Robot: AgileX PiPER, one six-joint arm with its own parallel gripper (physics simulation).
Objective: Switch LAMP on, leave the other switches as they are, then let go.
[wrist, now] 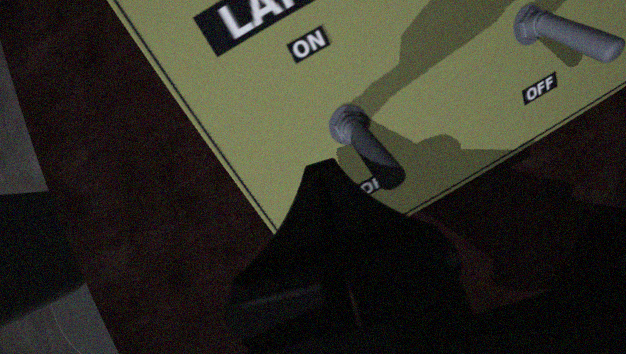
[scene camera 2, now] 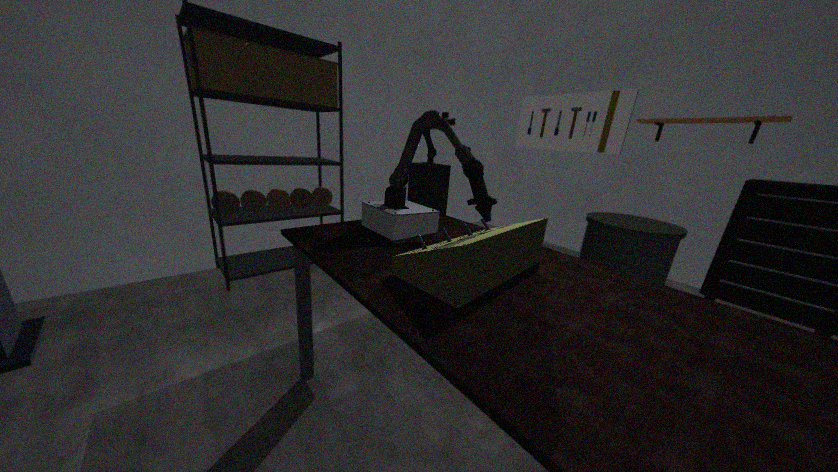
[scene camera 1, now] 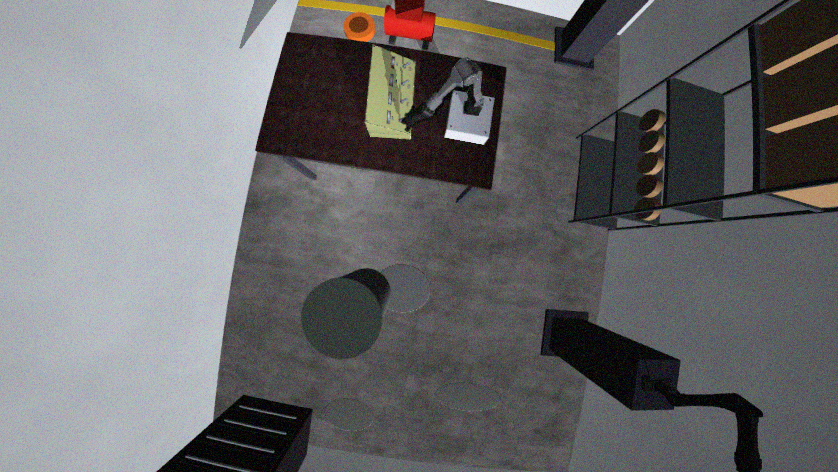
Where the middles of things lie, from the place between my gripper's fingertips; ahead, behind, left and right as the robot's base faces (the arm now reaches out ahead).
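Lamp switch (wrist: 389,174): my gripper 20 mm to the left of it, 10 mm above it. Yellow-green switch panel (scene camera 1: 384,109): 40 mm below my hand, 100 mm ahead of it, 200 mm to the right of it.
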